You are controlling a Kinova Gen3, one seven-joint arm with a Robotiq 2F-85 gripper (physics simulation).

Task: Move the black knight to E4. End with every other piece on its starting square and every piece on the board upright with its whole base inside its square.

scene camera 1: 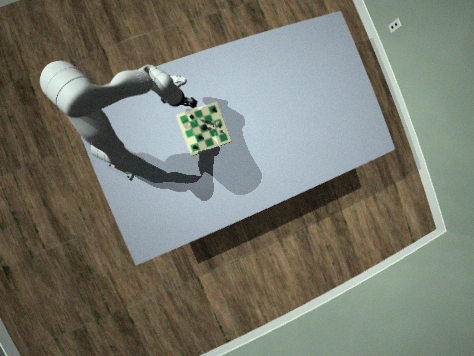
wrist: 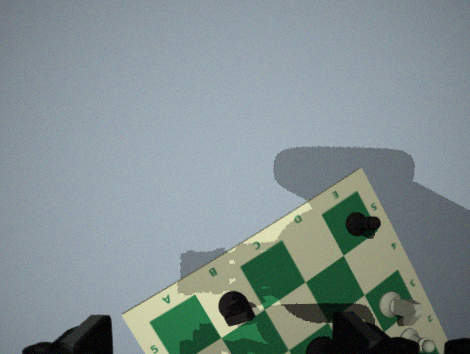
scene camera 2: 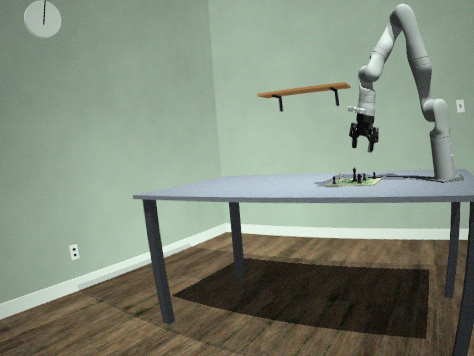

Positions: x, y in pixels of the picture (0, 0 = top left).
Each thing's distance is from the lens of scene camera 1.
chessboard (scene camera 1: 191, 128): 128 cm
